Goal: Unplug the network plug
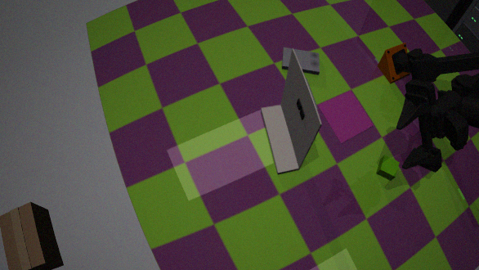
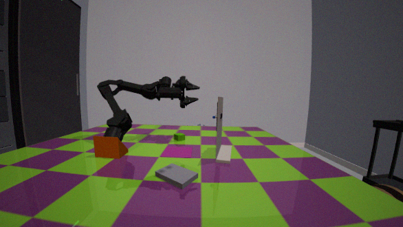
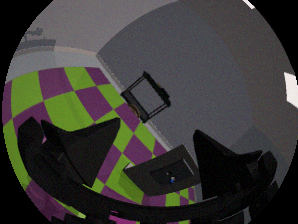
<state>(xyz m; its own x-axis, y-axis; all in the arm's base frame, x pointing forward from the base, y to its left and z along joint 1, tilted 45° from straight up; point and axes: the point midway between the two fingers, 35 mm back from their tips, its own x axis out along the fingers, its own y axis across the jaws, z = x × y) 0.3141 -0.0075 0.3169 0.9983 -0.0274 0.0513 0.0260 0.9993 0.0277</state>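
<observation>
The network plug is 20 cm to the right of my gripper tip, 10 cm below it and 6 cm ahead of it. From my gripper tip the other things lie so: flat grey block (38 cm to the right, 25 cm below, 8 cm behind); magenta marked square (25 cm below, 18 cm to the right, 10 cm behind); upright panel (20 cm to the right, 15 cm below, 8 cm ahead).
</observation>
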